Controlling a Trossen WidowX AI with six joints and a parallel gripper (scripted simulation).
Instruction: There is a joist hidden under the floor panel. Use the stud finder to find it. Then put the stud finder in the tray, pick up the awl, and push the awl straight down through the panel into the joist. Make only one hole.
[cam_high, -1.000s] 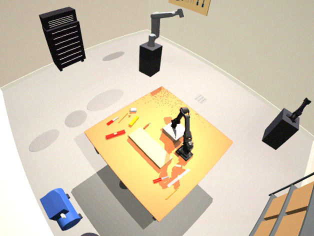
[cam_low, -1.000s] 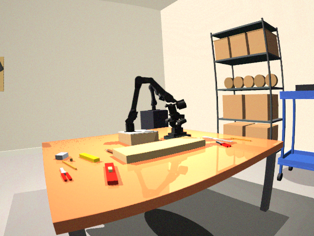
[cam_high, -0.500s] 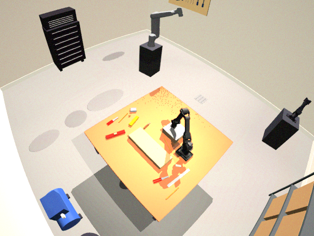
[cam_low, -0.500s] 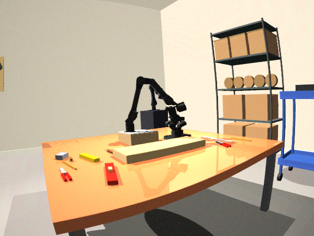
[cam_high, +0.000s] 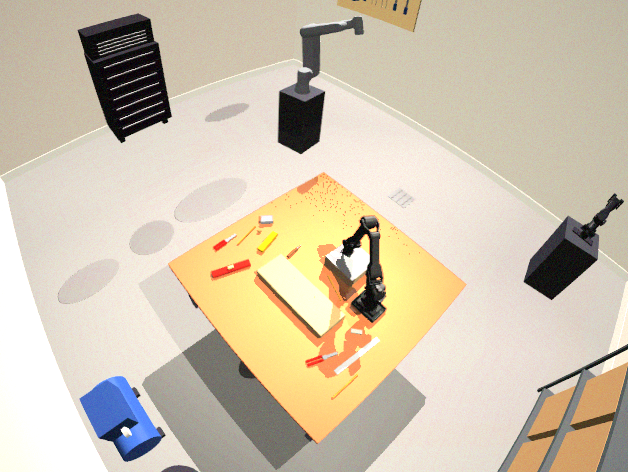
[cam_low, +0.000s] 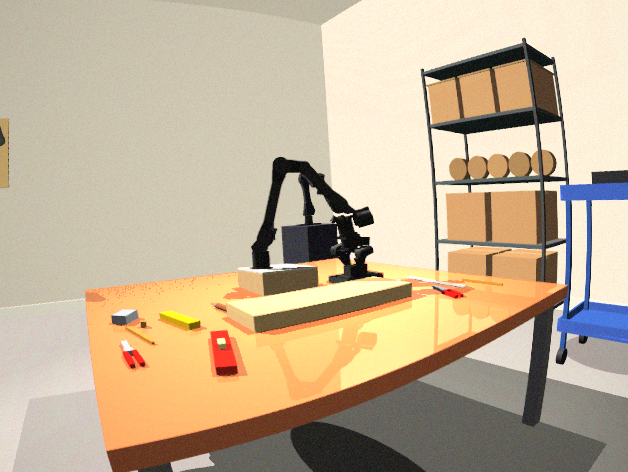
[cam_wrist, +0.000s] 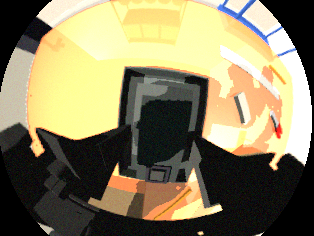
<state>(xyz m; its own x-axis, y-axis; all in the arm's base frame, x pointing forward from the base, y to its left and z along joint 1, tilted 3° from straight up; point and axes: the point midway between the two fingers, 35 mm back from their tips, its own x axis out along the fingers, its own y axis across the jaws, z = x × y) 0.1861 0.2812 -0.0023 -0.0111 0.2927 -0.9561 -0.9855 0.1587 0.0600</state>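
The dark stud finder is 2 cm to the right of my gripper tip and 2 cm above it. Also, from my gripper tip: awl: 56 cm to the right, 4 cm behind, 3 cm below; dark tray: 2 cm below; white ruler: 28 cm ahead, 11 cm to the left, 3 cm below.
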